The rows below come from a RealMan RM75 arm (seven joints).
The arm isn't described. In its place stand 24 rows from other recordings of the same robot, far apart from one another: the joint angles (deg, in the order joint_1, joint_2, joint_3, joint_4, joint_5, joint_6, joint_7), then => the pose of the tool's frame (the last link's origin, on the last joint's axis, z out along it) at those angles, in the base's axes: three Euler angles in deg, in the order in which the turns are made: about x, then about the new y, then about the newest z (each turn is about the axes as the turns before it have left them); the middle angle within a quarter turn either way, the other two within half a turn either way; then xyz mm.
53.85, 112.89, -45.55, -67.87, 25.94, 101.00, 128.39 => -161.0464, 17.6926, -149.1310, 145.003, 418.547, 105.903
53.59, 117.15, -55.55, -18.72, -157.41, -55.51, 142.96 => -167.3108, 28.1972, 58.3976, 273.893, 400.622, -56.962
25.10, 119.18, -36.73, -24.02, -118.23, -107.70, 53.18 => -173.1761, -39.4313, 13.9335, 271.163, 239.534, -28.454
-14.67, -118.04, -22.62, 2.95, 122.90, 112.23, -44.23 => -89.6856, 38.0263, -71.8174, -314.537, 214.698, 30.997
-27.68, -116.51, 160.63, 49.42, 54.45, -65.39, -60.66 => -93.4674, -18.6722, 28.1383, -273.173, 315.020, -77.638
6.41, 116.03, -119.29, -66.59, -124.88, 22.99, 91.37 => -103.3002, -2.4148, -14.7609, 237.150, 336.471, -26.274
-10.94, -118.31, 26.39, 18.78, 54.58, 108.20, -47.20 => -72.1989, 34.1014, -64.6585, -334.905, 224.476, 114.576
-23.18, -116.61, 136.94, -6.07, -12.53, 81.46, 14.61 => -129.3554, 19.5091, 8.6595, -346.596, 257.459, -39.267
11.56, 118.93, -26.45, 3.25, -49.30, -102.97, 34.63 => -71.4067, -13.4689, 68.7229, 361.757, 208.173, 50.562
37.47, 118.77, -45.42, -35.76, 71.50, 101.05, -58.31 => -175.9892, -34.8904, 58.1237, 194.012, 330.242, -7.049
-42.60, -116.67, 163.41, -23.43, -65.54, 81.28, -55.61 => -101.4327, 27.4500, -52.9138, -271.334, 403.407, 85.290
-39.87, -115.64, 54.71, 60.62, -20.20, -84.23, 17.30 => -161.0164, -29.9684, -72.7317, -259.710, 392.032, 62.488
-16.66, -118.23, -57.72, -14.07, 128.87, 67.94, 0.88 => -82.8937, -2.0987, -41.2163, -368.563, 296.567, 16.837
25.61, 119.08, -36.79, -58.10, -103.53, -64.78, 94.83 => -119.4390, -11.1430, 45.3766, 277.800, 387.945, 117.477
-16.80, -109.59, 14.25, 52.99, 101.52, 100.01, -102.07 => -120.7055, 21.1614, -59.0805, -333.153, 274.860, 196.835
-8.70, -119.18, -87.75, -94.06, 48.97, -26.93, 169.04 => -101.2115, 38.3594, 13.7754, -83.119, 348.902, 93.801
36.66, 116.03, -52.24, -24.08, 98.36, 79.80, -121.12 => -141.7374, -37.2000, 26.2918, 213.694, 379.323, 1.105
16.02, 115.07, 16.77, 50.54, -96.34, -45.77, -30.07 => -119.1489, -2.7643, 41.6572, 255.993, 249.783, -135.197
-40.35, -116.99, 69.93, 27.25, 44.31, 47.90, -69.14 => -113.1446, 25.1595, -60.9012, -192.351, 453.780, 17.763
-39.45, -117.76, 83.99, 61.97, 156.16, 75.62, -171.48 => -161.3148, -34.4181, -55.9959, -213.597, 385.582, -20.057
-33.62, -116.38, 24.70, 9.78, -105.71, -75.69, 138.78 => -102.3668, 25.6881, -51.1551, -286.683, 376.777, 36.043
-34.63, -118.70, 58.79, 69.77, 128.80, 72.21, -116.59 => -147.1202, 0.6645, -25.9397, -180.084, 408.507, 51.327
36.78, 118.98, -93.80, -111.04, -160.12, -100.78, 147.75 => -146.6154, 25.9242, -0.5113, 67.360, 318.731, 33.492
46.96, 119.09, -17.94, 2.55, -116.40, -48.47, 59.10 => -144.0685, -10.4495, 44.3842, 250.842, 375.471, -108.393
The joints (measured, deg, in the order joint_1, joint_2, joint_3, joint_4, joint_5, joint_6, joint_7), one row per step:
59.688 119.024 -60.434 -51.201 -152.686 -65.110 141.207
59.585 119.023 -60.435 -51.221 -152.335 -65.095 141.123
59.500 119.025 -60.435 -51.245 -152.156 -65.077 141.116
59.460 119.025 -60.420 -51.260 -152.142 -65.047 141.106
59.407 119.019 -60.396 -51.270 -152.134 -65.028 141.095
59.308 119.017 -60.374 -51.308 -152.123 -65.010 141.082
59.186 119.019 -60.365 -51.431 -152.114 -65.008 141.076
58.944 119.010 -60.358 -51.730 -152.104 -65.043 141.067
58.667 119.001 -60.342 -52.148 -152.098 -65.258 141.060
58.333 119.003 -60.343 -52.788 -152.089 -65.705 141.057
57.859 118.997 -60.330 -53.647 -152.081 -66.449 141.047
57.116 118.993 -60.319 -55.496 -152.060 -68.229 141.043
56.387 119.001 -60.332 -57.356 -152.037 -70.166 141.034
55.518 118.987 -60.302 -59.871 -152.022 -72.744 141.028
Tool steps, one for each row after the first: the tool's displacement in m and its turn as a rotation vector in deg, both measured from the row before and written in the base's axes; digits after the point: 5 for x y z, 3 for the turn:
0.00003 -0.00028 -0.00022 -0.068 0.304 -0.001
0.00021 -0.00017 -0.00007 -0.010 0.178 -0.048
0.00023 0.00002 0.00010 0.038 0.027 -0.016
0.00040 0.00000 0.00015 0.035 0.022 -0.041
0.00065 -0.00008 0.00020 0.047 0.027 -0.063
0.00051 -0.00008 0.00039 0.080 0.027 -0.027
0.00085 -0.00015 0.00098 0.166 0.032 -0.023
0.00085 -0.00046 0.00119 0.084 0.015 -0.040
0.00060 -0.00088 0.00151 -0.002 -0.008 -0.009
0.00118 -0.00152 0.00198 -0.120 -0.040 -0.093
0.00042 -0.00329 0.00395 -0.430 -0.129 0.005
0.00038 -0.00380 0.00368 -0.586 -0.189 -0.016
-0.00023 -0.00493 0.00535 -0.699 -0.274 0.077

